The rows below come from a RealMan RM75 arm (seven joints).
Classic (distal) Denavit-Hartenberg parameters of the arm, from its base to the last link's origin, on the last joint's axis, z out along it. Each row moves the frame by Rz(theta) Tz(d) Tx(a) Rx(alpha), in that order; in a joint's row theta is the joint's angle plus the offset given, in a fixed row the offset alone. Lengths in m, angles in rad.
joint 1: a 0, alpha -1.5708, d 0.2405, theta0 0
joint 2: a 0, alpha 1.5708, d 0, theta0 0
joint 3: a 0, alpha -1.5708, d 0.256, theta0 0
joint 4: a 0, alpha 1.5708, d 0, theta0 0
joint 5: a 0, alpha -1.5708, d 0.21, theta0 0
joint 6: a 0, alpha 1.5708, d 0, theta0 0
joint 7: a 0, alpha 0, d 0.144, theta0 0
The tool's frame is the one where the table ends.
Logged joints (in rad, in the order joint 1, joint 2, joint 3, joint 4, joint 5, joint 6, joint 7), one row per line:
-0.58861, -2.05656, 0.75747, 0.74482, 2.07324, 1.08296, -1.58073
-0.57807, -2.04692, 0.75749, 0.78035, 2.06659, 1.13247, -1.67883
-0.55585, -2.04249, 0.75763, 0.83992, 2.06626, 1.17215, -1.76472
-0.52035, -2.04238, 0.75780, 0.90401, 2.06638, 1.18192, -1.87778
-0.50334, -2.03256, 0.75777, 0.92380, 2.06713, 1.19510, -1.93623
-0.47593, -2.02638, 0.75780, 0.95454, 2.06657, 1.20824, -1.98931
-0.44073, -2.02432, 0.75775, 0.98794, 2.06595, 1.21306, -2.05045
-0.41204, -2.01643, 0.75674, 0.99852, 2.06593, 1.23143, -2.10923
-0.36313, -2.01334, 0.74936, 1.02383, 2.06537, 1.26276, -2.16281
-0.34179, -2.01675, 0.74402, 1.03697, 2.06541, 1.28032, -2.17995
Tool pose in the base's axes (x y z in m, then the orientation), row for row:
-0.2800, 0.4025, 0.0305, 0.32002, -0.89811, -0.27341, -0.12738
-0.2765, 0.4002, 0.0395, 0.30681, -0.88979, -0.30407, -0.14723
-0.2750, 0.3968, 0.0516, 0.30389, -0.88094, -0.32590, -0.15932
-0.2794, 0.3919, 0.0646, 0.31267, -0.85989, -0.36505, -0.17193
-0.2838, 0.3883, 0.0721, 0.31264, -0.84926, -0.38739, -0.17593
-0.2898, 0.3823, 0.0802, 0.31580, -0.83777, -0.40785, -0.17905
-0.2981, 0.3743, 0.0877, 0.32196, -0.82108, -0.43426, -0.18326
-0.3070, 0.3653, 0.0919, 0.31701, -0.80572, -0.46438, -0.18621
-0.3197, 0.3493, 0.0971, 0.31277, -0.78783, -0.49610, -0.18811
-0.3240, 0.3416, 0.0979, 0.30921, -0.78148, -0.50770, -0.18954
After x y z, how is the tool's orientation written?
As a quaternion, w x y z.
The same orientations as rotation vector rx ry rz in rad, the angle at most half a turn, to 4 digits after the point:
-2.3605, -0.7186, -0.3348
-2.3539, -0.8044, -0.3895
-2.3339, -0.8634, -0.4221
-2.2683, -0.9629, -0.4535
-2.2402, -1.0219, -0.4641
-2.2065, -1.0742, -0.4716
-2.1560, -1.1403, -0.4812
-2.1208, -1.2223, -0.4901
-2.0781, -1.3086, -0.4962
-2.0649, -1.3415, -0.5008

